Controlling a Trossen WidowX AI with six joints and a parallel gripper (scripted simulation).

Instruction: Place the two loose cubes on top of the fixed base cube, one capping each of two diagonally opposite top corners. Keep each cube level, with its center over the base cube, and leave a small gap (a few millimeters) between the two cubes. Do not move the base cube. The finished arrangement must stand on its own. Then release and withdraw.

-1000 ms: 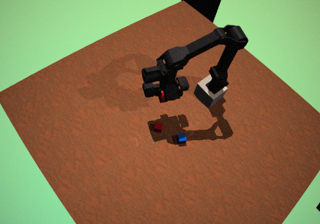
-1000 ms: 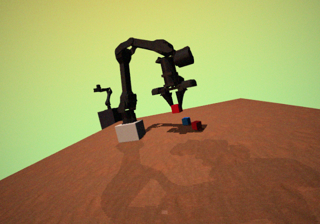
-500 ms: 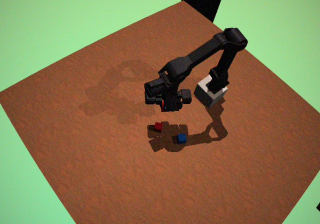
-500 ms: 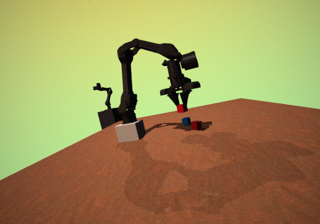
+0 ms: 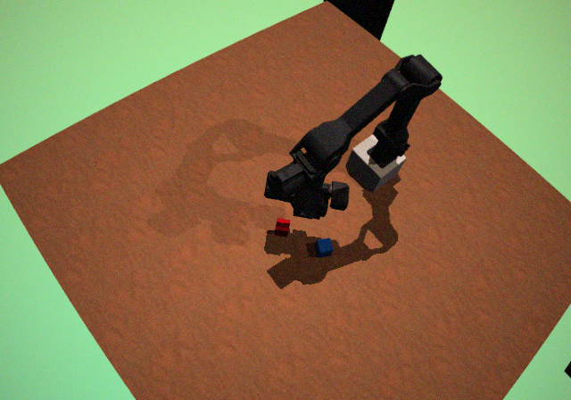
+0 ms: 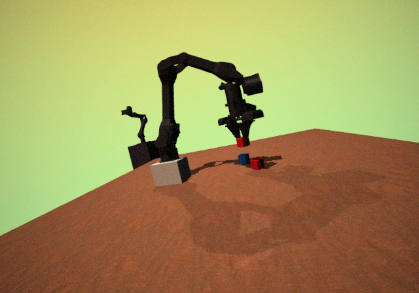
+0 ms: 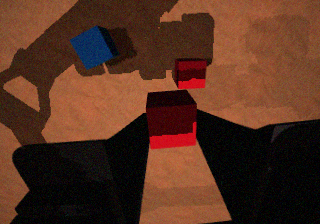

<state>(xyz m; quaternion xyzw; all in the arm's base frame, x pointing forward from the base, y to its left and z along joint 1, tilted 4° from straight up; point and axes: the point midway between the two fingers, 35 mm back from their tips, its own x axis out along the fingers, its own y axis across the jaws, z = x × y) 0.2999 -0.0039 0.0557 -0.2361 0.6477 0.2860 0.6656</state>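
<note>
My gripper tip is 1 cm past the blue cube, 9 cm to the right of it and 8 cm above it.
</note>
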